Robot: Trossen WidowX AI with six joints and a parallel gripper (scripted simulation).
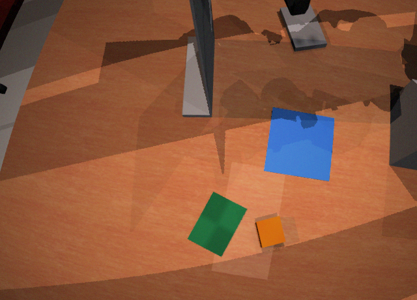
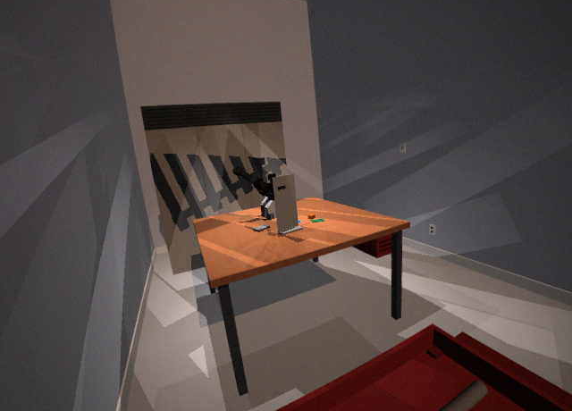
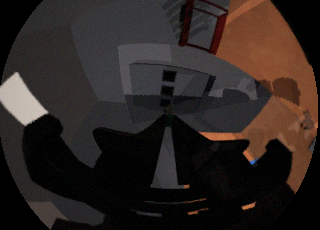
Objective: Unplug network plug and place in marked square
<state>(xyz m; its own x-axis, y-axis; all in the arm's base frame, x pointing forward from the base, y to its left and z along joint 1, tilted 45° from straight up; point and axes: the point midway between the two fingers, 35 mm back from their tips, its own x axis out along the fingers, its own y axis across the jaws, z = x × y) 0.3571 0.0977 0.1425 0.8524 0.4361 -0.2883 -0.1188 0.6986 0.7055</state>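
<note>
Now: gripper tip 300 mm above the blue square, 150 mm past it and 90 mm to the right of it. Also, from my gripper tip: grey block 290 mm below, 160 mm to the right, 100 mm behind; then green flat patch 300 mm below, 270 mm to the left, 50 mm behind; then upright grey panel 120 mm below, 50 mm ahead.
</note>
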